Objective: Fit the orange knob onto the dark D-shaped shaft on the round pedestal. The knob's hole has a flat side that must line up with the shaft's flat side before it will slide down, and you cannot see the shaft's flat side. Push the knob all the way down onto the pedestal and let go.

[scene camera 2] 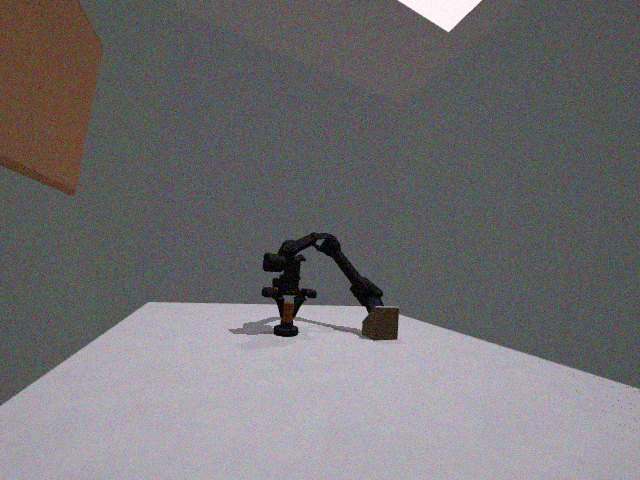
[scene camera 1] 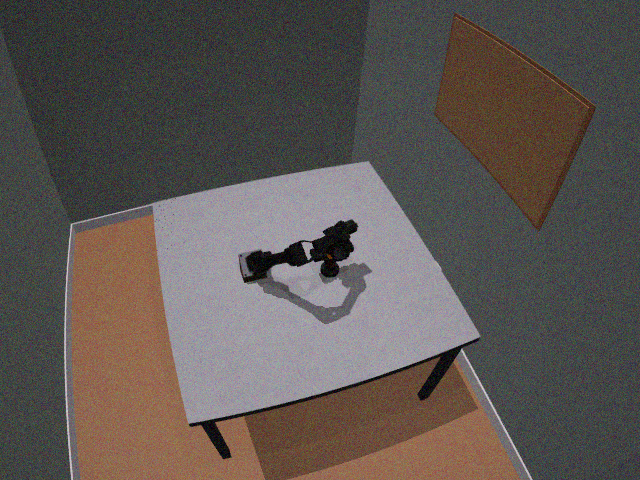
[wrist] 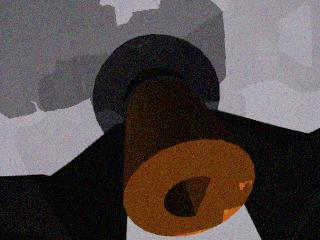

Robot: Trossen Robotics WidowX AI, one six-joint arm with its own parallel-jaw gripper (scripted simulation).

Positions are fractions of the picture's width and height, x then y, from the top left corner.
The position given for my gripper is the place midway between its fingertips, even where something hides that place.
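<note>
My gripper (scene camera 2: 0.45, 0.66) is carrying an orange knob. The wrist view shows my gripper (wrist: 0.52, 0.52) as well, and a pedestal (wrist: 0.43, 0.26) is visible too.
</note>
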